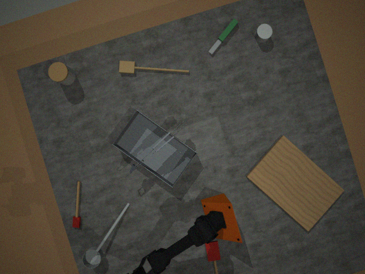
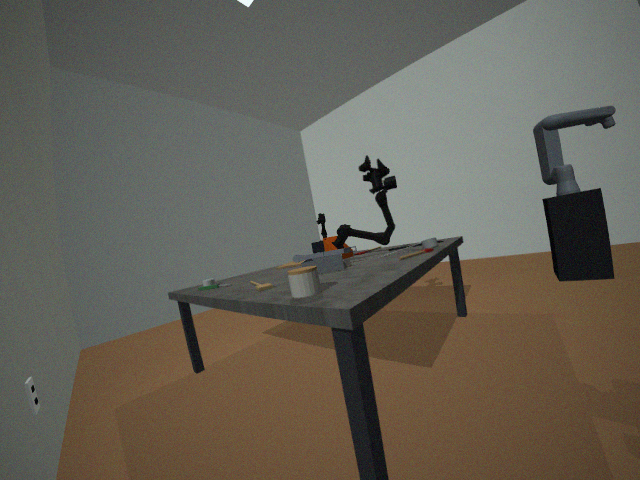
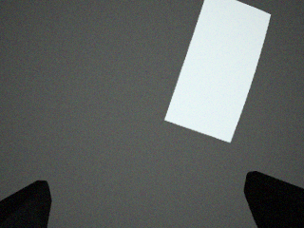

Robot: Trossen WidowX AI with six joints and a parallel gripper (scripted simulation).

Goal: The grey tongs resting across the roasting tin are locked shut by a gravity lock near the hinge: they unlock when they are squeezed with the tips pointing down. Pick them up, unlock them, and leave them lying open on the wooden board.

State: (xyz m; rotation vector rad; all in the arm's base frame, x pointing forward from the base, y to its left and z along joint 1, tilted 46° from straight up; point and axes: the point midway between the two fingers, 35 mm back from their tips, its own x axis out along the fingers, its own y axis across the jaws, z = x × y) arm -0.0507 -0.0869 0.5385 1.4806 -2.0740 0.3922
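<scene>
My gripper tip is now 530 mm above the roasting tin, 400 mm short of it and 150 mm to the left of it. From my gripper tip the other things lie so: red-headed spatula (550 mm below, 260 mm to the right, 170 mm behind); then green-handled tool (780 mm ahead, 550 mm to the right, 550 mm below); then wooden board (690 mm to the right, 550 mm below, 90 mm ahead).
</scene>
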